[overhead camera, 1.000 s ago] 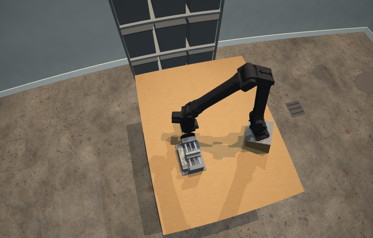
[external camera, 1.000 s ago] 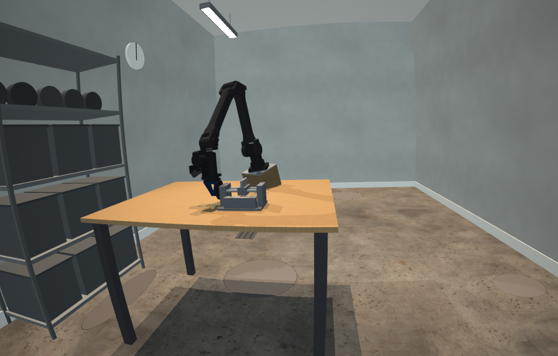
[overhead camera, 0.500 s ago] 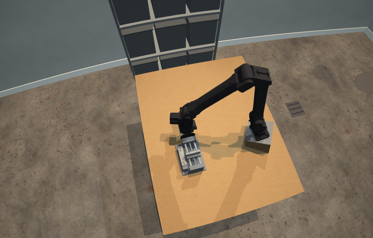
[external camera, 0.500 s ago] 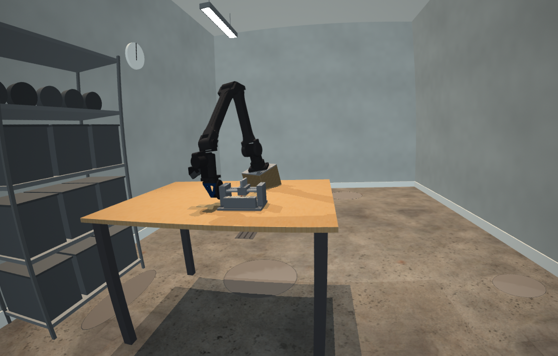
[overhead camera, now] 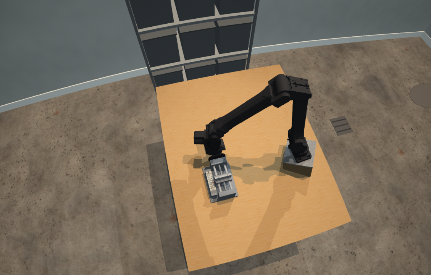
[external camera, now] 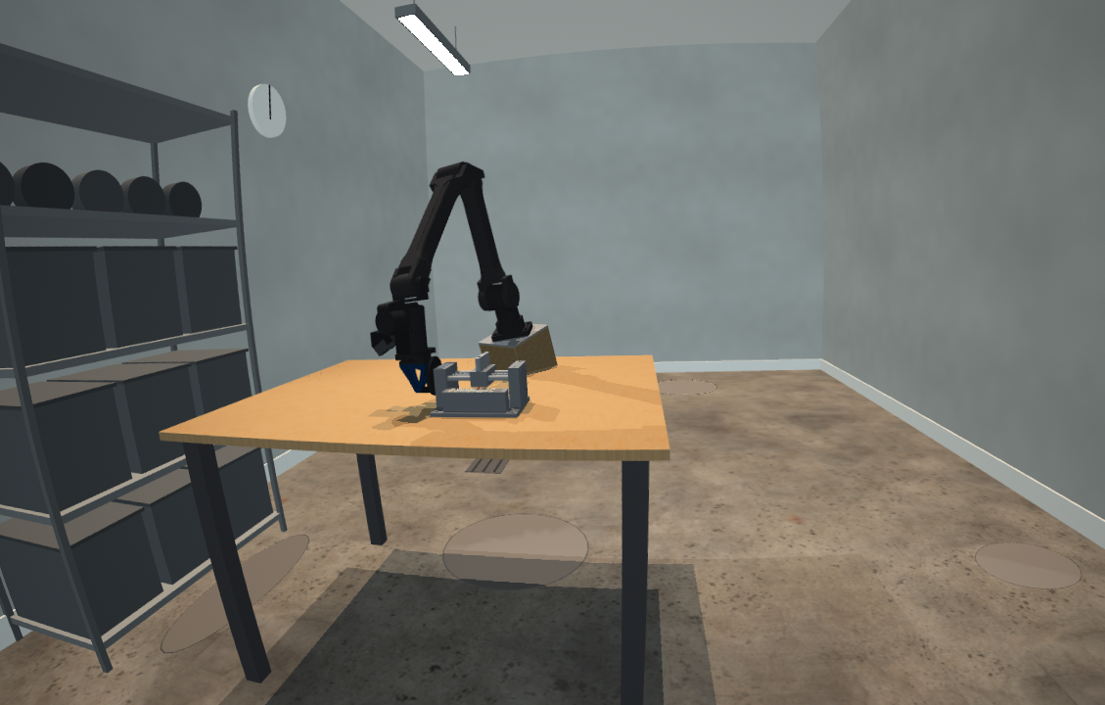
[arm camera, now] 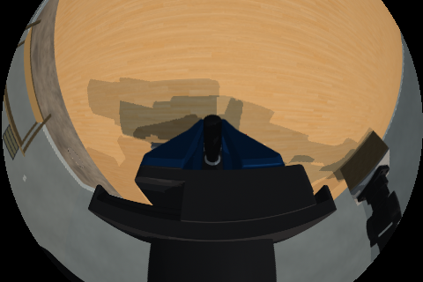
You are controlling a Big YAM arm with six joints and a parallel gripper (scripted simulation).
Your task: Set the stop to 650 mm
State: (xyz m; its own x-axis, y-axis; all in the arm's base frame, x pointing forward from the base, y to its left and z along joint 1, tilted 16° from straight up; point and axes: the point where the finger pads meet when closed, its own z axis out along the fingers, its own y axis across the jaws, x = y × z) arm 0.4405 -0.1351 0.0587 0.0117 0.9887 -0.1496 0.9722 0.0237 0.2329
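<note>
Now: hand 160 mm to the right of the grey stop fixture, 50 mm below it and 10 mm short of it. The rest, counted from my hand: black handwheel 30 mm to the left, 10 mm above; handwheel handle 10 mm to the left.
</note>
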